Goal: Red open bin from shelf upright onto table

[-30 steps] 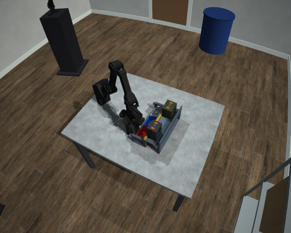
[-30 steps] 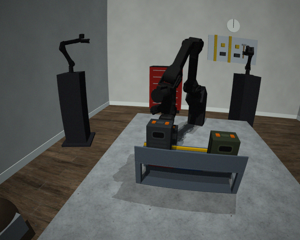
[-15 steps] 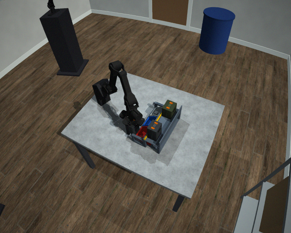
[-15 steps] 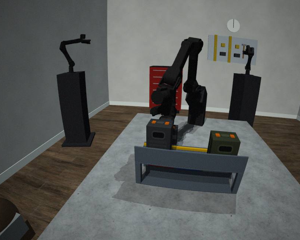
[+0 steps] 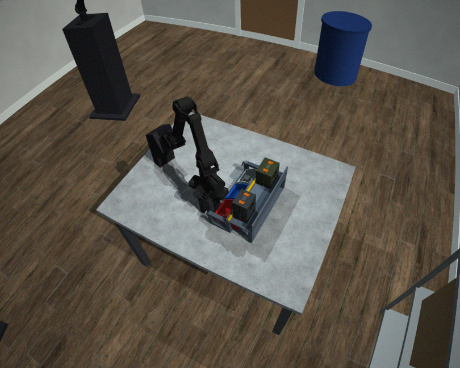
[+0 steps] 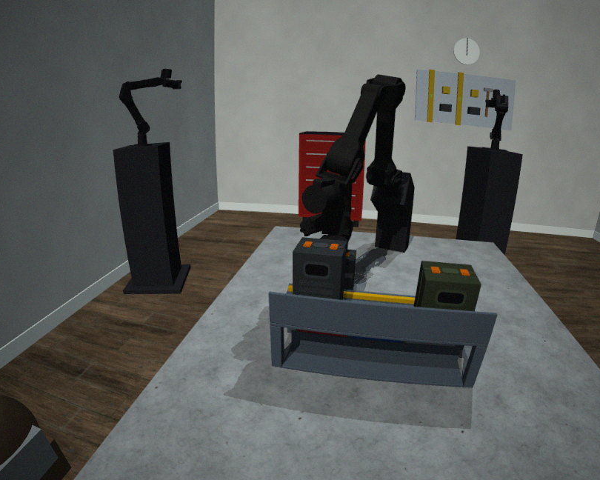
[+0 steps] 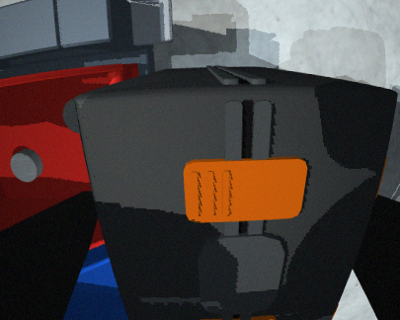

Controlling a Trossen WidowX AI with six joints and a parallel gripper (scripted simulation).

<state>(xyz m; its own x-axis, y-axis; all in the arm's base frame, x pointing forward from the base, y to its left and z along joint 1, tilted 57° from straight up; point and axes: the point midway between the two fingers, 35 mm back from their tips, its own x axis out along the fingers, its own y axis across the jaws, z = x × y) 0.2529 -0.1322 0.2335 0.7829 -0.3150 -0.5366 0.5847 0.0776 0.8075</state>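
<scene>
The red open bin lies 10 cm ahead of my hand, 4 cm to the right of it and 8 cm below it. The rest, counted from my hand: yellow rail 18 cm ahead, 6 cm to the left, 2 cm below; then grey bin 18 cm ahead, 17 cm to the left, 8 cm below; then blue bin 14 cm ahead, 7 cm to the left, 8 cm below.
</scene>
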